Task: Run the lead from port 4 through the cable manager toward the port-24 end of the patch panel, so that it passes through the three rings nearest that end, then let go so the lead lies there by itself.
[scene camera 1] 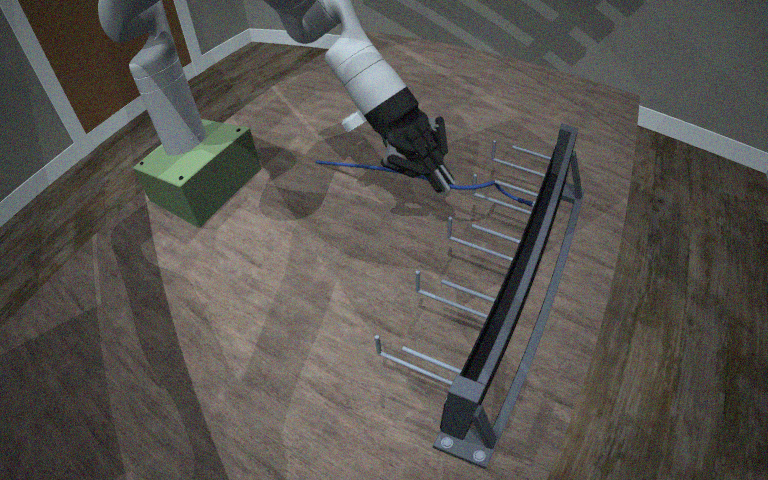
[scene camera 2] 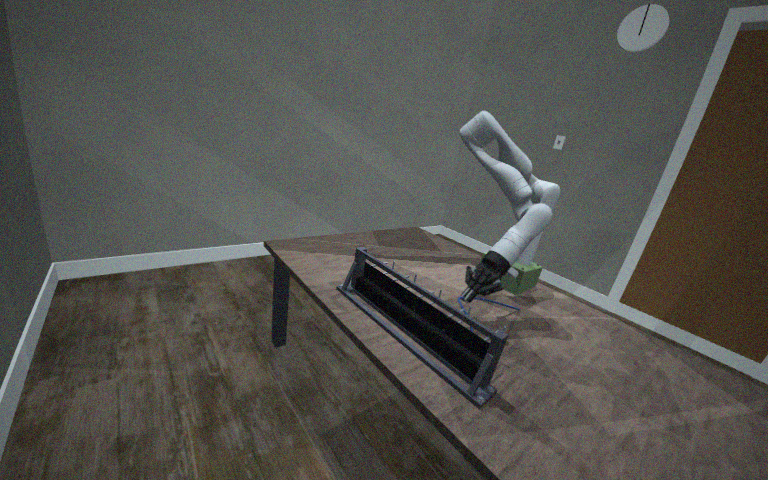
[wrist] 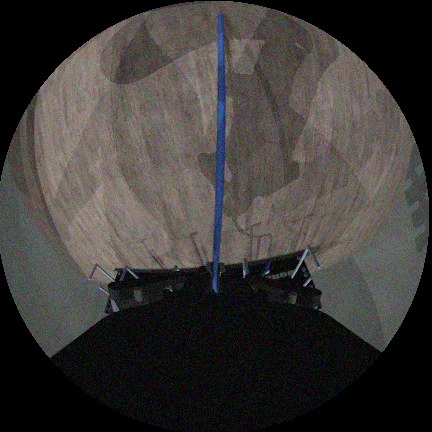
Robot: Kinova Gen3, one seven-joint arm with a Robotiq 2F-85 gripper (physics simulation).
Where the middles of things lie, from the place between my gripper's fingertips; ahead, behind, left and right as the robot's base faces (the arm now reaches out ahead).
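Panel stand (scene camera 1: 462,407): my hand is 1 cm above it, 3 cm to the left of it and 17 cm short of it.
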